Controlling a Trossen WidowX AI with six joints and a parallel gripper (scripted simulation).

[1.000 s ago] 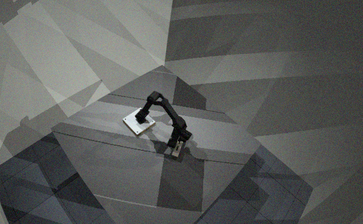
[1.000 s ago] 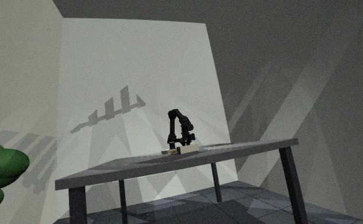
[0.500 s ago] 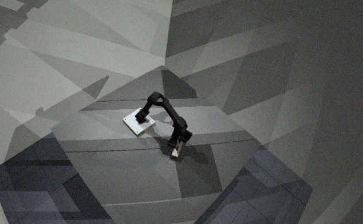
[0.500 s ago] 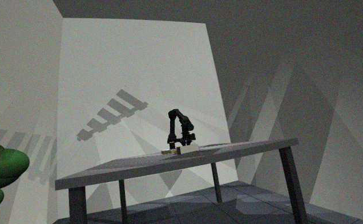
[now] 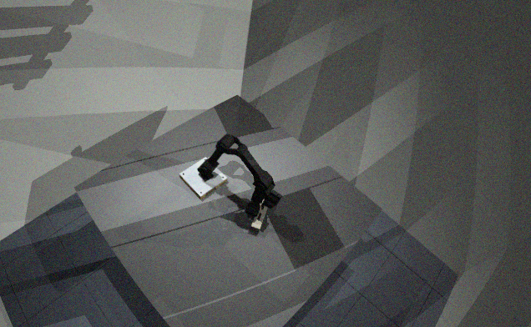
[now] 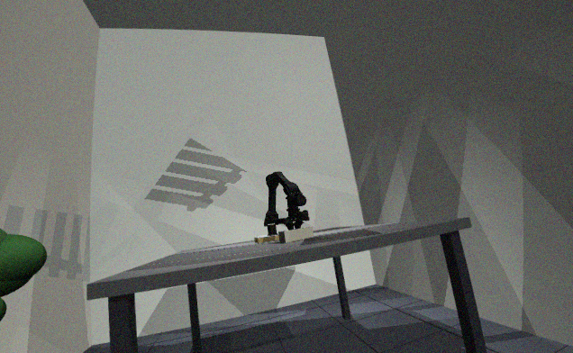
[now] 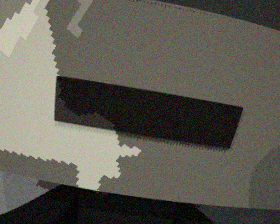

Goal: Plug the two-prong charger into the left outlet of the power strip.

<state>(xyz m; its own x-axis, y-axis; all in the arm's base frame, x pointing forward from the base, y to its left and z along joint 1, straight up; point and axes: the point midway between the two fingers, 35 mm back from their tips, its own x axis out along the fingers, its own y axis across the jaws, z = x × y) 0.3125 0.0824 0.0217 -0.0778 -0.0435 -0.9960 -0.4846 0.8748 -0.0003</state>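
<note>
The two-prong charger is 20 mm ahead of my gripper tip, 10 mm to the left of it and 10 mm above it.
</note>
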